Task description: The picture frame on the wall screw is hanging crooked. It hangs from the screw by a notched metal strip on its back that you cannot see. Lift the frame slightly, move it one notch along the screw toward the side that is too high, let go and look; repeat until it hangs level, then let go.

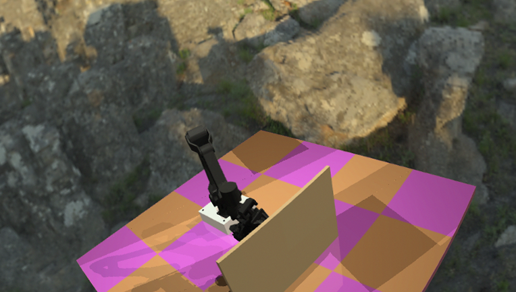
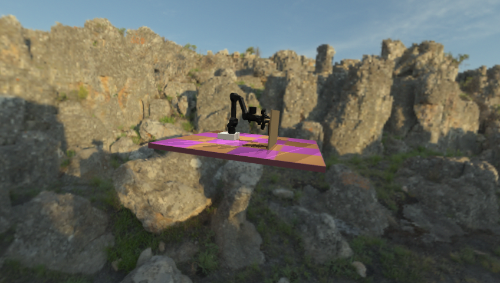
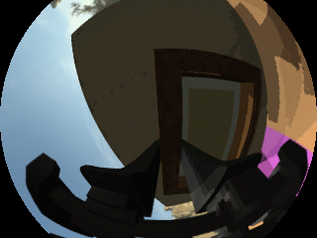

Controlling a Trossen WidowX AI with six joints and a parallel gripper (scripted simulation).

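My gripper tip is 20 mm to the right of the picture frame and 50 mm above it. The rest, counted from my gripper tip: wall panel: 20 mm ahead, 70 mm below.
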